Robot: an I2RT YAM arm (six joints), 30 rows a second.
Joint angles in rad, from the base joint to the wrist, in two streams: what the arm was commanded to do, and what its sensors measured. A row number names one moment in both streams.
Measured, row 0: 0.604 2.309 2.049 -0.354 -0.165 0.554
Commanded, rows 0 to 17: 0.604 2.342 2.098 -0.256 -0.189 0.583; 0.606 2.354 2.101 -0.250 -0.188 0.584; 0.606 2.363 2.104 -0.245 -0.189 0.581; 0.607 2.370 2.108 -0.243 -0.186 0.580; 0.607 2.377 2.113 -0.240 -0.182 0.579; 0.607 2.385 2.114 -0.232 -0.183 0.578; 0.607 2.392 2.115 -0.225 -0.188 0.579; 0.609 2.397 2.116 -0.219 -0.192 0.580; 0.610 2.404 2.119 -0.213 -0.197 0.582; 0.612 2.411 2.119 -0.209 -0.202 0.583; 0.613 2.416 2.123 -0.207 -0.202 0.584; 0.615 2.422 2.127 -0.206 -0.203 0.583; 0.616 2.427 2.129 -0.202 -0.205 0.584; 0.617 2.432 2.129 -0.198 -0.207 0.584; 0.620 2.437 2.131 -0.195 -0.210 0.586; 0.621 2.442 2.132 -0.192 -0.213 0.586; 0.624 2.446 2.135 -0.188 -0.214 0.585; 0.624 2.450 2.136 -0.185 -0.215 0.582
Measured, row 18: 0.613 2.432 2.080 -0.252 -0.194 0.574
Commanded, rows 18 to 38: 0.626 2.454 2.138 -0.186 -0.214 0.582; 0.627 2.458 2.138 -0.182 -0.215 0.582; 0.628 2.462 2.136 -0.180 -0.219 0.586; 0.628 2.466 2.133 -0.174 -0.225 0.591; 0.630 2.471 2.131 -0.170 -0.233 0.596; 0.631 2.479 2.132 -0.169 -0.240 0.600; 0.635 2.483 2.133 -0.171 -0.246 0.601; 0.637 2.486 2.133 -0.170 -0.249 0.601; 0.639 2.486 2.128 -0.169 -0.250 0.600; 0.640 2.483 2.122 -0.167 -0.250 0.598; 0.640 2.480 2.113 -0.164 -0.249 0.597; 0.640 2.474 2.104 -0.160 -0.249 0.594; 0.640 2.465 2.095 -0.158 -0.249 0.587; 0.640 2.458 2.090 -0.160 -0.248 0.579; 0.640 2.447 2.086 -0.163 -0.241 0.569; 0.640 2.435 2.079 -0.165 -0.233 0.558; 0.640 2.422 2.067 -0.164 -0.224 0.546; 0.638 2.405 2.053 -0.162 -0.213 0.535; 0.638 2.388 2.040 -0.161 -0.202 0.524; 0.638 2.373 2.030 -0.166 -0.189 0.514; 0.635 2.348 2.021 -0.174 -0.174 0.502
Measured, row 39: 0.638 2.471 2.053 -0.187 -0.230 0.561
